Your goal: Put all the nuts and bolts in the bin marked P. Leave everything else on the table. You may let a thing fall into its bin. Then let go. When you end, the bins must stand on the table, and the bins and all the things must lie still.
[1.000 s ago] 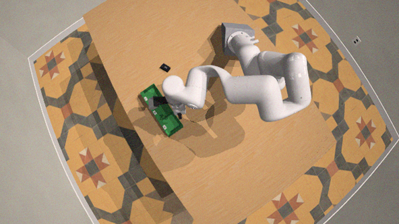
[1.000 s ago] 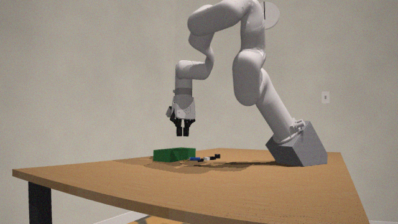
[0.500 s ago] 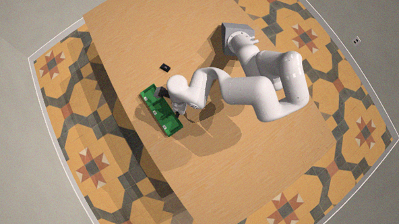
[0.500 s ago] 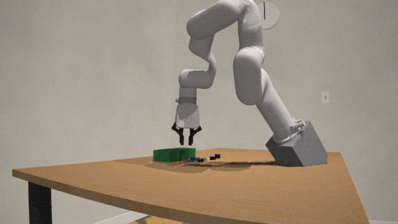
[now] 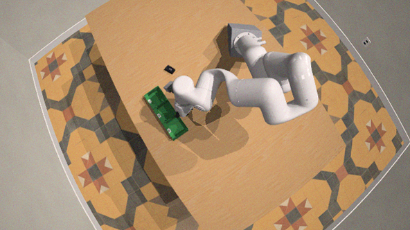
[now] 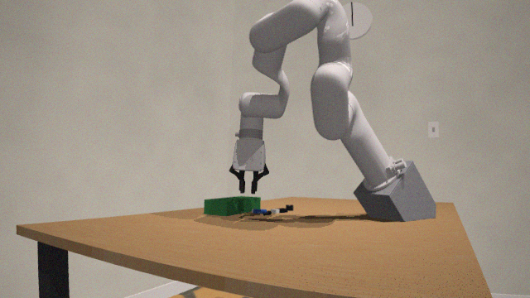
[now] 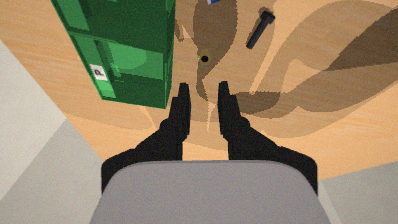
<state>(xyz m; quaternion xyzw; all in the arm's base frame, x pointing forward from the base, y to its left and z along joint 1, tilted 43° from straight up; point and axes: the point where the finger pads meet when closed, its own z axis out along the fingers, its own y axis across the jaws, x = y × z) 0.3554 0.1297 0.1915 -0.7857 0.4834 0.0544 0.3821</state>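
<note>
My gripper is now 90 mm above the brass nut. Round my hand: blue cylindrical battery: 10 mm ahead, 70 mm to the right, 80 mm below; then green bin: 100 mm ahead, 30 mm to the right, 70 mm below; then black bolt: 30 mm behind, 60 mm to the right, 80 mm below.
</note>
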